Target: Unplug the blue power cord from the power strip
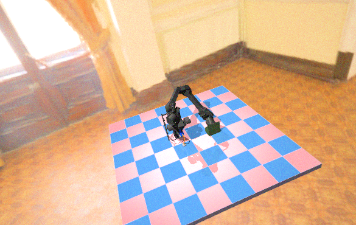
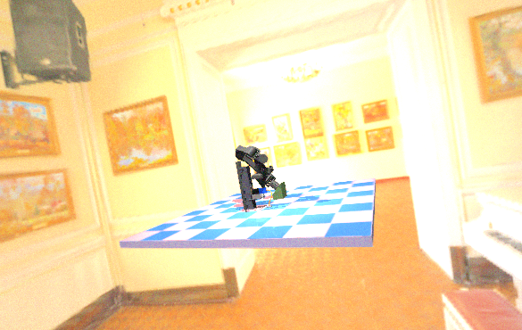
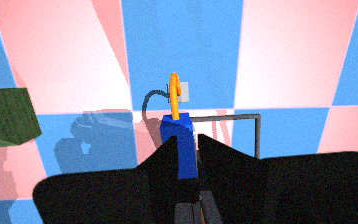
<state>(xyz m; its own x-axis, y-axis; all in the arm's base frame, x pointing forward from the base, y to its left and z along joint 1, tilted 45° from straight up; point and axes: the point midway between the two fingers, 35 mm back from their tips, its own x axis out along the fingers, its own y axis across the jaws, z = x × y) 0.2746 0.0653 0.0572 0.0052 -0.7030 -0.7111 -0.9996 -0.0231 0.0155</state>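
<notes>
Now: gripper tip 3 cm to the left of the blue plug and 1 cm above it.
</notes>
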